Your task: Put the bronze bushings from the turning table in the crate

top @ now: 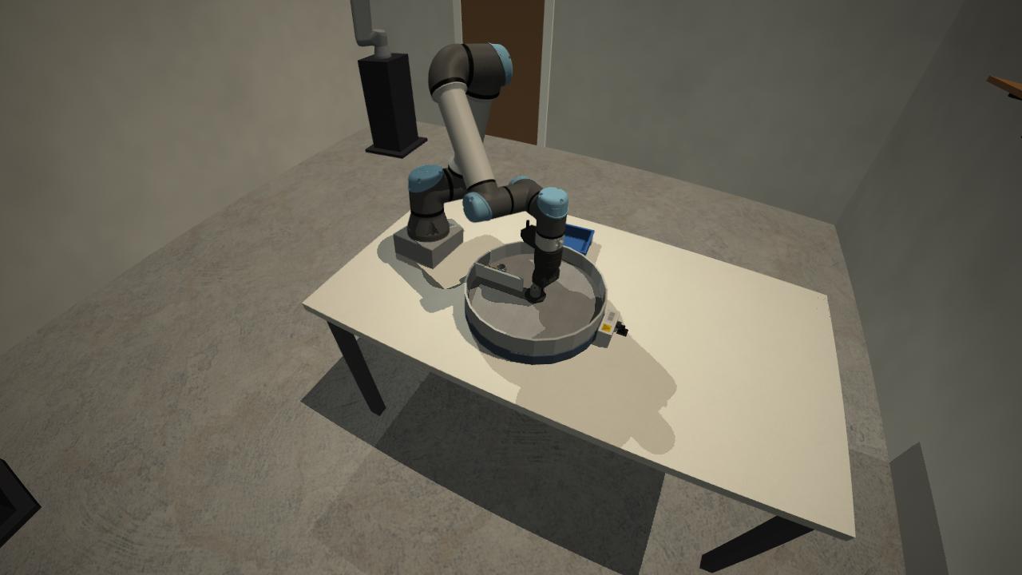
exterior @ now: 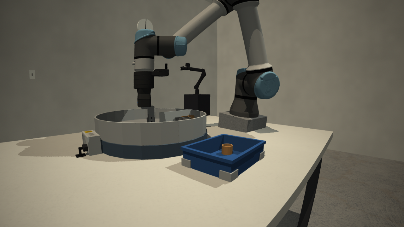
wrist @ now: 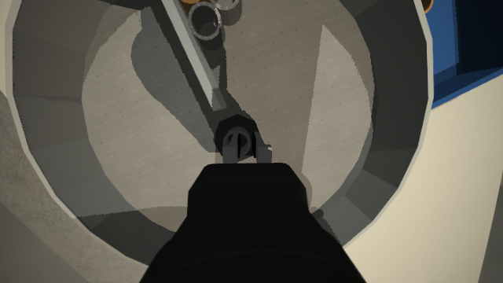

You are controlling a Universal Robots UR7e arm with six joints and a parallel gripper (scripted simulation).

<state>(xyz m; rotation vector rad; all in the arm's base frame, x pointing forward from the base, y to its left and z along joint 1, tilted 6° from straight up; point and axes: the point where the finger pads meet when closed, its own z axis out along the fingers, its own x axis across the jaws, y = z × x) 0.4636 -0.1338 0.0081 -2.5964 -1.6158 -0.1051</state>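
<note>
The turning table lies 10 mm ahead of my hand, 10 mm to the right of it and 30 mm below it. The rest, counted from my hand: blue crate (10 mm behind, 330 mm to the left, 60 mm below).
</note>
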